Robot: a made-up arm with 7 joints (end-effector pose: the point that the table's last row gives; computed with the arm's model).
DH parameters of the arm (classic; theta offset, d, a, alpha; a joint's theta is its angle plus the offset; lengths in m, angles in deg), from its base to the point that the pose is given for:
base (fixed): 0 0 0 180
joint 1: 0 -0.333 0 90
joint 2: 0 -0.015 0 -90
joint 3: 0 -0.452 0 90
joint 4: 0 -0.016 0 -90
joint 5: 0 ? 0 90
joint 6: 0 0 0 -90
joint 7: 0 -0.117 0 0
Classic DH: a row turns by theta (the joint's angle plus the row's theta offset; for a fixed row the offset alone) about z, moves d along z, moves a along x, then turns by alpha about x.
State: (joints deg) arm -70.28 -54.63 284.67 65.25 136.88 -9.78 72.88
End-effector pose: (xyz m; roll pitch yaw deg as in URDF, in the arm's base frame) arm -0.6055 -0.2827 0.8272 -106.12 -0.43 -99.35
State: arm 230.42 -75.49 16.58 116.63 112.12 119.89 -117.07
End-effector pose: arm 0.3170 -0.0356 0.7112 -66.80 19.93 95.35
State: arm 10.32 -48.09 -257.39 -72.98 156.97 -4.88 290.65
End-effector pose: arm -0.2984 0.5632 0.8254 -125.45 43.59 150.85
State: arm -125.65 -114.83 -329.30 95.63 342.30 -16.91 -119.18
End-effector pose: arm 0.5980 -0.2887 0.5680 130.34 2.21 -93.42
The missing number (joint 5, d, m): -0.436
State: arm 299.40 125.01 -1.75 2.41 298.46 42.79 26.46
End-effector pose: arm 0.3389 0.6844 -0.2721 -45.61 10.42 -142.50
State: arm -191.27 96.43 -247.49 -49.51 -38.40 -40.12 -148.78
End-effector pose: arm -0.6363 -0.5486 0.1403 -90.51 -3.70 4.75
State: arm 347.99 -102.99 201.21 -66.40 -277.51 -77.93 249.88
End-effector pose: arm -0.6192 -0.3982 0.5474 77.79 57.47 -174.84
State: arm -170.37 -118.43 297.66 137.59 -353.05 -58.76 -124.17
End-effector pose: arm 0.1649 -0.3777 0.4302 165.40 76.38 -94.27
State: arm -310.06 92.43 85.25 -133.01 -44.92 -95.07 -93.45
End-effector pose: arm 0.2452 0.0673 0.4477 171.08 46.94 172.58
